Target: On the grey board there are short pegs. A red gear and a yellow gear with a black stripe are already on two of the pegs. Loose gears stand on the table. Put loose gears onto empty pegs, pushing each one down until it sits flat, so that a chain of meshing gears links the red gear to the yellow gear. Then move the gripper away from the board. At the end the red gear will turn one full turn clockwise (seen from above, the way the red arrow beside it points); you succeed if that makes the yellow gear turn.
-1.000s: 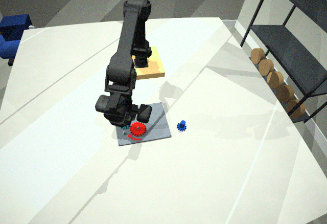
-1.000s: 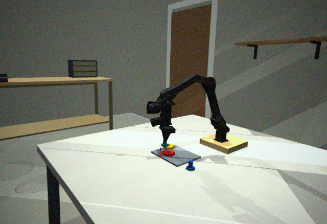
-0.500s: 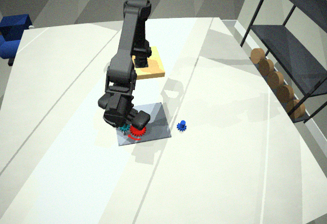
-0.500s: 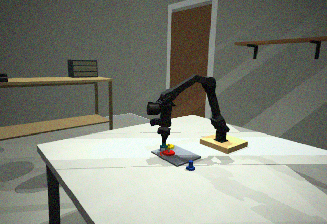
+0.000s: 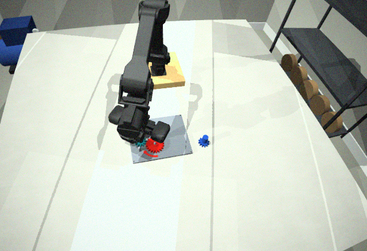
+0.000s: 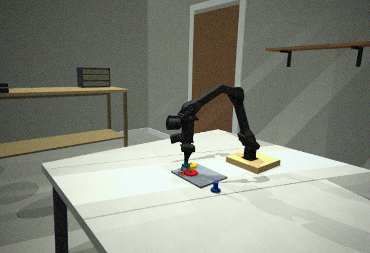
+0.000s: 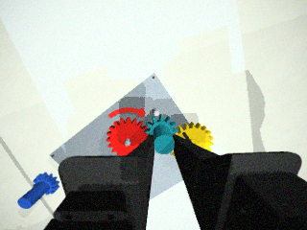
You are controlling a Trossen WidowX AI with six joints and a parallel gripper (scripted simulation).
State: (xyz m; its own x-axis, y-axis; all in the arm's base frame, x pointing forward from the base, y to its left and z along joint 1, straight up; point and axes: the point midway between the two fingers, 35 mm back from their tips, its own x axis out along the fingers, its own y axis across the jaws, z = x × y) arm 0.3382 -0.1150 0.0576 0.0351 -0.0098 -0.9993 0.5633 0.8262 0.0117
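The yellow gear lies 5 cm behind my gripper tip, 4 cm below it and 2 cm to the right of it. The rest, counted from my gripper tip: red gear: 5 cm to the left, 4 cm below, 1 cm ahead; then red arrow: 5 cm below, 4 cm ahead, 3 cm to the left; then teal gear: 1 cm below.
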